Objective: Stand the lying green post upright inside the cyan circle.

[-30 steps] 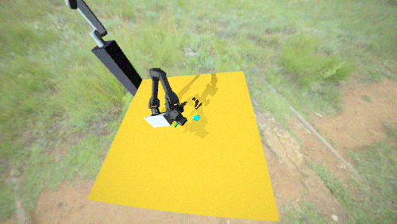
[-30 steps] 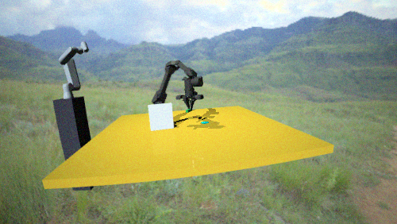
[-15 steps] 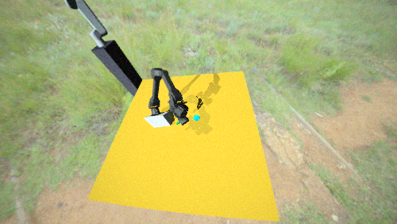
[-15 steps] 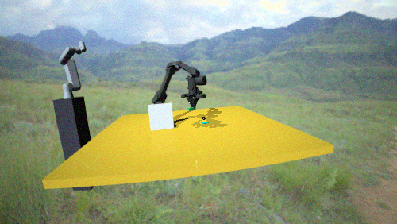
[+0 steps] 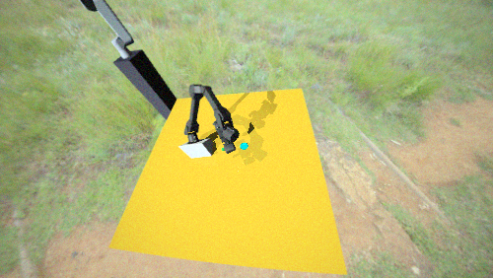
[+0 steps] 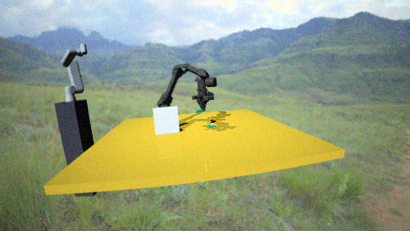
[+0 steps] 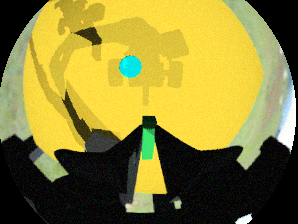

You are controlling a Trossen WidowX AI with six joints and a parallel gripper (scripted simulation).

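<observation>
The cyan circle lies 6 cm ahead of my gripper tip, 9 cm to the left of it and 14 cm below it. Round my gripper tip: green post: 2 cm behind, 1 cm to the right.
</observation>
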